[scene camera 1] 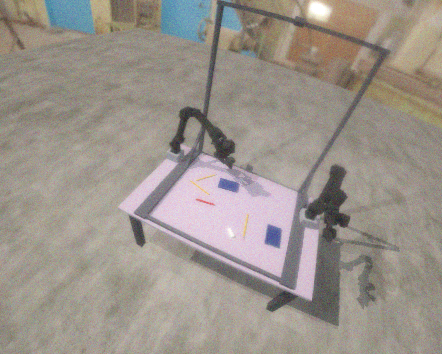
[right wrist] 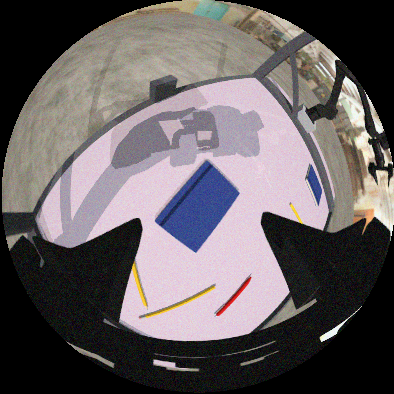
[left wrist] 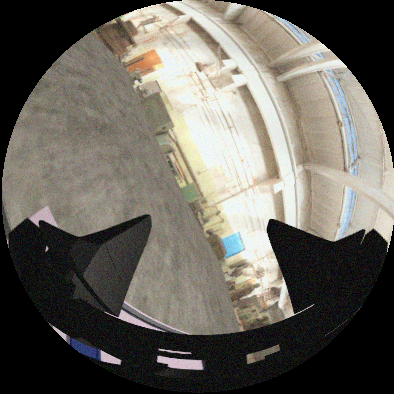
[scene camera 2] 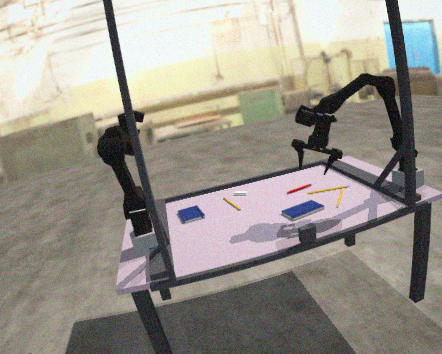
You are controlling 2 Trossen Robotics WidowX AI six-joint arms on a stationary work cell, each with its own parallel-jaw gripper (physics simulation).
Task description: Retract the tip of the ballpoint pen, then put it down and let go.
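Frame: origin at the left arm's base, x left, y back, z up, level; centimetres.
Where they show: left gripper, fingertip midpoint: (scene camera 1: 330, 235) (left wrist: 211, 223); right gripper, fingertip midpoint: (scene camera 1: 227, 166) (right wrist: 202, 221) (scene camera 2: 312, 172); left arm's base, origin of the base link: (scene camera 1: 309, 215) (right wrist: 309, 115) (scene camera 2: 142, 231); right arm's base, origin of the base link: (scene camera 1: 175, 150).
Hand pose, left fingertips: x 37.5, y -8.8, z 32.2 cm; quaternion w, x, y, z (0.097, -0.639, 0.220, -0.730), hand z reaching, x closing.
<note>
Things, the pixels of their top centre, and the offset from my left fingertips. Level surfaces: height alone.
- slim red pen, middle of its top: (right wrist: 234, 298) (scene camera 2: 299, 187) (scene camera 1: 205, 201) dy -60.3, dx -28.3, dz -37.9 cm
- pale pink table, its level: dz -39.2 cm
- blue notebook, middle of its top: (right wrist: 201, 205) (scene camera 2: 303, 208) (scene camera 1: 228, 184) dy -49.0, dx -49.2, dz -38.0 cm
- third pencil, middle of its top: (scene camera 2: 231, 202) (scene camera 1: 245, 225) dy -31.3, dx -19.5, dz -38.5 cm
- white eraser, middle of its top: (scene camera 2: 240, 192) (scene camera 1: 230, 232) dy -39.2, dx -11.5, dz -38.0 cm
A slim red pen (scene camera 1: 205, 202) (scene camera 2: 299, 189) (right wrist: 233, 296) lies on the pale pink table (scene camera 1: 175, 220) (scene camera 2: 210, 255). Its tip is too small to make out. My right gripper (scene camera 1: 231, 165) (scene camera 2: 313, 171) (right wrist: 202, 221) is open and empty, pointing down above the table. In the right wrist view the pen lies below the gap between the fingers, toward the lower edge. My left gripper (left wrist: 211, 223) is open and empty, out past the table's side edge and far from the pen; the left wrist view looks out over the floor and the hall.
One blue notebook (scene camera 1: 228, 184) (scene camera 2: 302, 210) (right wrist: 200, 207) lies near the pen, another (scene camera 1: 273, 235) (scene camera 2: 191, 214) farther off. Two yellow pencils (scene camera 1: 205, 177) (scene camera 1: 200, 188) lie close together. A third pencil (scene camera 1: 245, 226) (scene camera 2: 232, 204) lies beside a white eraser (scene camera 1: 230, 232) (scene camera 2: 240, 193). Dark frame posts stand at the table's sides.
</note>
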